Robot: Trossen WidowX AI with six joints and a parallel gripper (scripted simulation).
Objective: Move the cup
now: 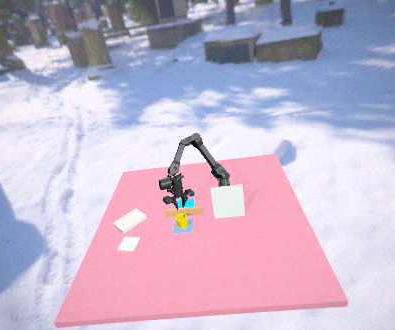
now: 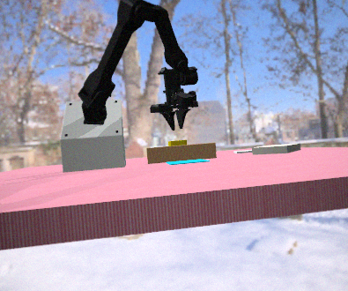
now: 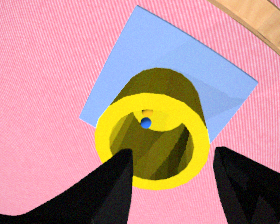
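Right now my gripper tip is 1 cm past the yellow cup, 3 cm to the right of it and 8 cm above it. From my gripper tip the other things lie so: cyan pad: 1 cm ahead, 17 cm to the right, 12 cm below; wooden bar: 7 cm to the right, 10 cm below; light blue pad: 3 cm to the left, 12 cm below.
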